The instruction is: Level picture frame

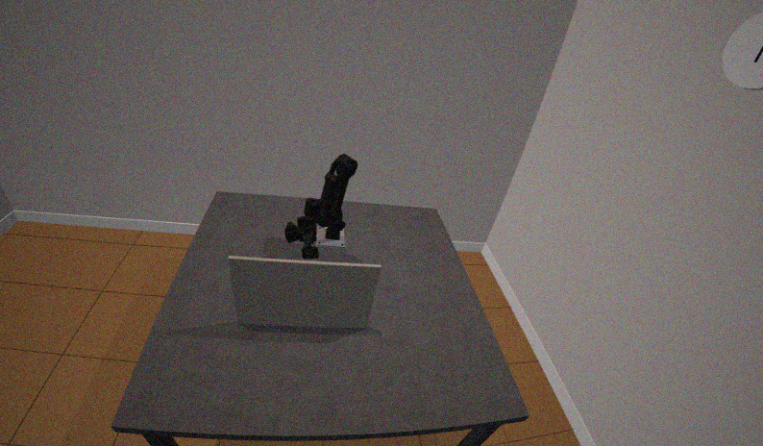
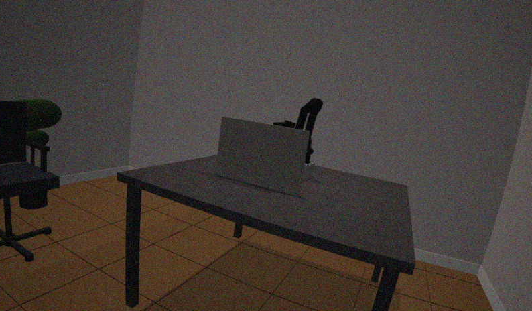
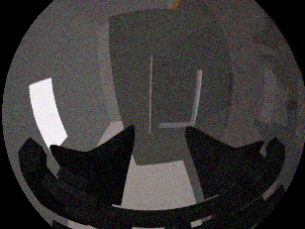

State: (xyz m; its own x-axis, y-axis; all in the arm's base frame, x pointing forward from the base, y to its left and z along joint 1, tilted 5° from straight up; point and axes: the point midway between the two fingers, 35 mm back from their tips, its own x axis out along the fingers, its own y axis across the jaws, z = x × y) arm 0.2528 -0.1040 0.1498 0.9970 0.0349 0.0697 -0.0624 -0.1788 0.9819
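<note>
Right now the picture frame is 130 mm ahead of my gripper tip, 50 mm below it and 10 mm to the left of it. From my gripper tip the other things lie so: grey wall panel: 140 mm ahead, 70 mm below.
</note>
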